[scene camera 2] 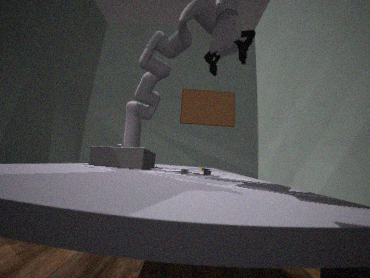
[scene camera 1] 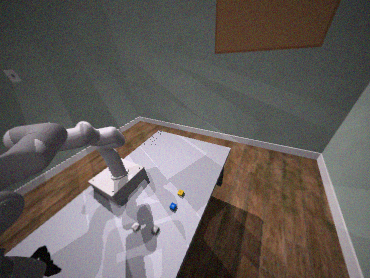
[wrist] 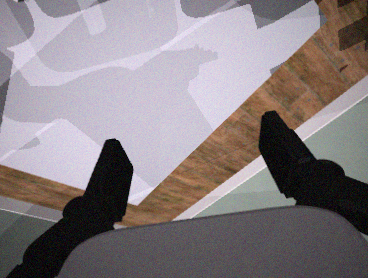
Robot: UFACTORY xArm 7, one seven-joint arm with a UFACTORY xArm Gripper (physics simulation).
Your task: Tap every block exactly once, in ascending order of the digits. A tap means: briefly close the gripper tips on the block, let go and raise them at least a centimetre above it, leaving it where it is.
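Note:
A yellow block (scene camera 1: pixel 181 193) (scene camera 2: pixel 203 169) and a blue block (scene camera 1: pixel 173 206) (scene camera 2: pixel 206 172) lie near the table's right edge in the first scene view. Two whitish blocks, one on the left (scene camera 1: pixel 136 227) and one on the right (scene camera 1: pixel 156 230), lie nearer that camera. One whitish block (scene camera 2: pixel 184 171) shows in the second scene view. No digit is readable. My gripper (scene camera 1: pixel 46 261) (scene camera 2: pixel 228 68) (wrist: pixel 191 142) is open and empty, high above the table and away from the blocks. No block can be made out in the wrist view.
The white table (scene camera 1: pixel 200 150) (scene camera 2: pixel 125 200) (wrist: pixel 240 65) carries the arm's box-shaped base (scene camera 1: pixel 112 192) (scene camera 2: pixel 120 157). Wooden floor (scene camera 1: pixel 280 210) (wrist: pixel 210 155) lies beyond its edges. A brown panel (scene camera 1: pixel 275 25) (scene camera 2: pixel 207 107) hangs on the wall. Shadows cross the table.

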